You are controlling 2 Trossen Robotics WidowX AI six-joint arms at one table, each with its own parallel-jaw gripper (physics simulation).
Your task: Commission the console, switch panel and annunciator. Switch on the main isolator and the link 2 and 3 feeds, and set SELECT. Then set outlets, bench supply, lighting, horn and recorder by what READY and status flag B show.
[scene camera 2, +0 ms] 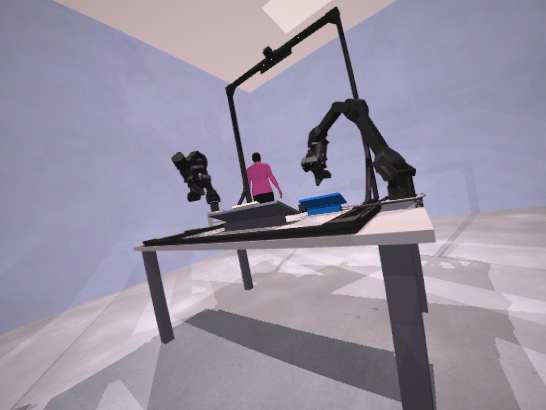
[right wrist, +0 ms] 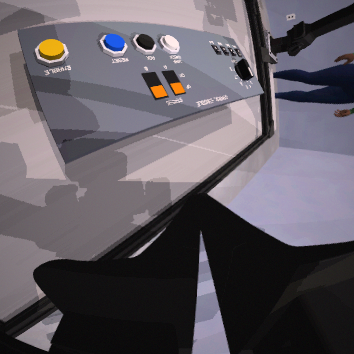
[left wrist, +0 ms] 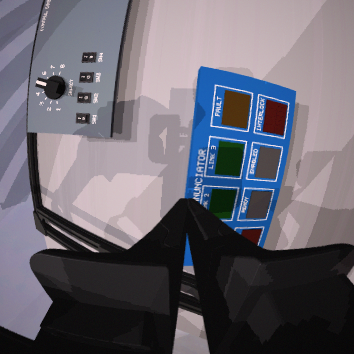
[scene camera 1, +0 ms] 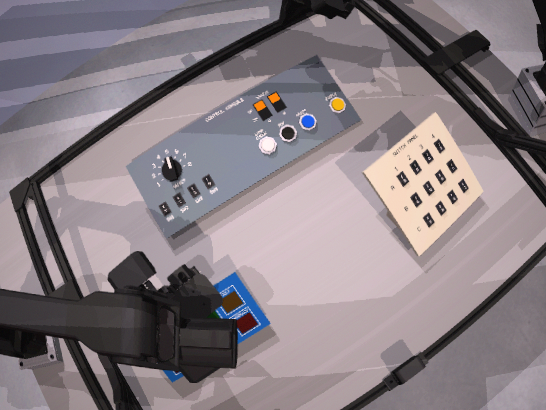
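Where they show: left gripper, between the fingertips: (scene camera 2: 317,185) (left wrist: 185,204); right gripper, between the fingertips: (scene camera 2: 204,194) (right wrist: 197,199) (scene camera 1: 280,25); left arm's base, origin of its link: (scene camera 2: 403,197) (right wrist: 272,46) (scene camera 1: 32,340); right arm's base, origin of its link: (scene camera 2: 215,211).
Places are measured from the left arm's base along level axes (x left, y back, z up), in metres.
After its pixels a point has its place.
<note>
The grey console (scene camera 1: 225,150) @(y -0.485, x 0.217, z 0.038 m) (scene camera 2: 255,212) @(y -0.462, x 0.236, z 0.037 m) (left wrist: 75,30) @(y -0.476, x 0.214, z 0.038 m) (right wrist: 105,112) @(y -0.661, x 0.305, z 0.056 m) carries the SELECT knob (scene camera 1: 171,170) @(y -0.387, x 0.201, z 0.063 m) (left wrist: 54,87) @(y -0.385, x 0.190, z 0.059 m) (right wrist: 244,69) @(y -0.393, x 0.211, z 0.060 m), its pointer at 5. Status flag A (scene camera 1: 260,106) @(y -0.568, x 0.272, z 0.053 m) (right wrist: 177,88) @(y -0.568, x 0.275, z 0.055 m) and flag B (scene camera 1: 274,97) @(y -0.597, x 0.281, z 0.054 m) (right wrist: 159,91) @(y -0.596, x 0.281, z 0.054 m) show orange on the UP side. The cream switch panel (scene camera 1: 382,177) @(y -0.706, x 0.056, z 0.079 m) stands at the right; its rocker positions are too small to tell. On the blue annunciator (scene camera 1: 260,320) @(y -0.452, x -0.080, z 0.015 m) (scene camera 2: 322,201) @(y -0.349, x -0.059, z 0.028 m) (left wrist: 204,130) @(y -0.392, x -0.025, z 0.050 m), the READY window (left wrist: 259,205) @(y -0.344, x -0.103, z 0.020 m) is grey and the link 3 window (left wrist: 230,159) @(y -0.377, x -0.055, z 0.039 m) dark green. My left gripper (left wrist: 185,204) @(y -0.348, x -0.043, z 0.102 m) (scene camera 2: 321,181) @(y -0.348, x -0.043, z 0.102 m) is shut above the annunciator. My right gripper (right wrist: 197,199) @(y -0.648, x 0.363, z 0.155 m) is shut beyond the console.
A black frame (scene camera 1: 165,97) @(y -0.388, x 0.442, z -0.021 m) borders the table, with an overhead bar (scene camera 2: 305,32) @(y -0.398, x -0.284, z 0.995 m). The left arm (scene camera 1: 120,325) @(y -0.353, x -0.121, z 0.367 m) covers part of the annunciator in scene camera 1. A person in pink (scene camera 2: 261,179) stands behind the table. The console's yellow, blue, black and white buttons line its front side.
</note>
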